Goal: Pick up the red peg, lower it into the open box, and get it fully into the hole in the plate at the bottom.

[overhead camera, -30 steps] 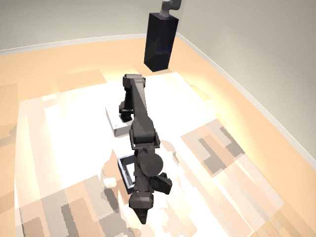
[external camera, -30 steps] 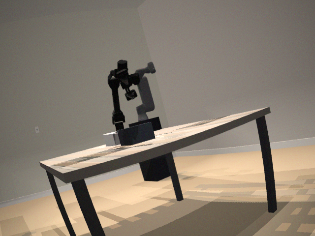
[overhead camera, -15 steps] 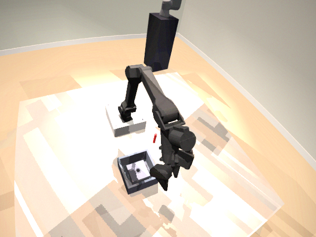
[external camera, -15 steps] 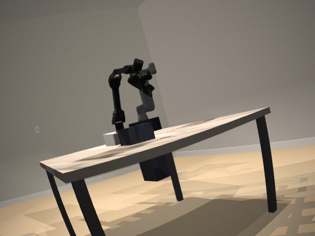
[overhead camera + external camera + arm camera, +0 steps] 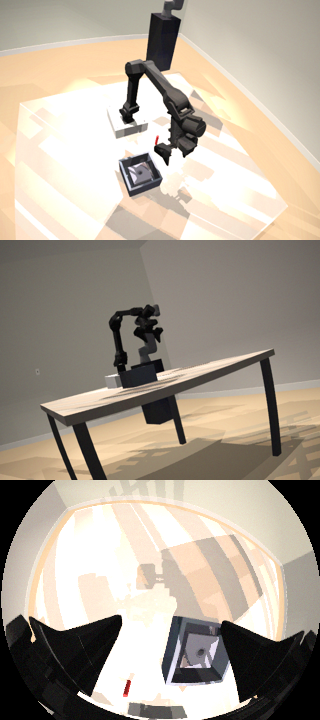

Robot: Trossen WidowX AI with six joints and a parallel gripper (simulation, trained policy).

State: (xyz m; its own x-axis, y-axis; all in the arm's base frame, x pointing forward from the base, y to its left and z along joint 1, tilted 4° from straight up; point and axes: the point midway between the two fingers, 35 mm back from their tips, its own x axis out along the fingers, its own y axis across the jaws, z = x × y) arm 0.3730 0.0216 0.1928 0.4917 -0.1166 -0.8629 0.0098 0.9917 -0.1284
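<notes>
The red peg lies 22 cm behind my gripper tip, 7 cm to the left of it and 18 cm below it. Round my gripper tip: dark box: 8 cm behind, 11 cm to the right, 19 cm below; then grey plate: 8 cm behind, 11 cm to the right, 17 cm below.
</notes>
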